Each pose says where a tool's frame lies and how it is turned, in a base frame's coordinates. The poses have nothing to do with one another.
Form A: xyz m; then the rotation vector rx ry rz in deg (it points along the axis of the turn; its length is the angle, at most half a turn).
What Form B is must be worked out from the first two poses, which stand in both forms.
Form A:
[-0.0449, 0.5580, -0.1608, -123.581, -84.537, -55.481]
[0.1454, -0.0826, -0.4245, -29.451, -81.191, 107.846]
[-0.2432, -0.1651, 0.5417, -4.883, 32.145, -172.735]
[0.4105, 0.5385, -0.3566, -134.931, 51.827, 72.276]
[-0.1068, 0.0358, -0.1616, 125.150, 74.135, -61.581]
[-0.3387, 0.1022, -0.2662, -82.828, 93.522, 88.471]
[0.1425, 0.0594, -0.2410, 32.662, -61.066, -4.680]
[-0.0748, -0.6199, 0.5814, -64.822, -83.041, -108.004]
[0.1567, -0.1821, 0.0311, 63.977, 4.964, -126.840]
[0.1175, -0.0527, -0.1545, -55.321, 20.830, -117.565]
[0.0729, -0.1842, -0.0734, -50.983, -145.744, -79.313]
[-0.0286, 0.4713, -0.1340, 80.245, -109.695, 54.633]
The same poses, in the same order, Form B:
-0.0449, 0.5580, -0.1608; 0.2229, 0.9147, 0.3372; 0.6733, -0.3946, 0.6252; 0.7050, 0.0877, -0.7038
0.1454, -0.0826, -0.4245; -0.6658, -0.3020, -0.6823; 0.7392, -0.1425, -0.6583; 0.1016, -0.9426, 0.3181
-0.2432, -0.1651, 0.5417; -0.9957, 0.0624, 0.0680; -0.0827, -0.9305, -0.3569; 0.0410, -0.3610, 0.9317
0.4105, 0.5385, -0.3566; 0.4097, -0.6630, -0.6266; -0.3807, -0.7485, 0.5430; -0.8290, 0.0161, -0.5591
-0.1068, 0.0358, -0.1616; 0.2827, 0.8628, -0.4191; 0.5702, -0.5025, -0.6499; -0.7713, -0.0552, -0.6340
-0.3387, 0.1022, -0.2662; -0.3379, -0.8869, -0.3149; -0.3637, -0.1856, 0.9129; -0.8681, 0.4229, -0.2598
0.1425, 0.0594, -0.2410; 0.4952, -0.2053, -0.8442; -0.3315, 0.8535, -0.4020; 0.8030, 0.4790, 0.3546
-0.0748, -0.6199, 0.5814; -0.5277, 0.7915, 0.3083; 0.0946, -0.3060, 0.9473; 0.8442, 0.5291, 0.0866
0.1567, -0.1821, 0.0311; -0.4271, 0.5757, -0.6973; -0.5194, -0.7874, -0.3319; -0.7401, 0.2204, 0.6353
0.1175, -0.0527, -0.1545; -0.3697, 0.5575, 0.7433; -0.7789, -0.6221, 0.0791; 0.5065, -0.5497, 0.6643
0.0729, -0.1842, -0.0734; -0.8217, 0.5427, 0.1737; 0.4406, 0.4118, 0.7977; 0.3614, 0.7320, -0.5775
-0.0286, 0.4713, -0.1340; -0.2834, -0.9582, -0.0389; -0.5463, 0.1946, -0.8147; 0.7882, -0.2097, -0.5786

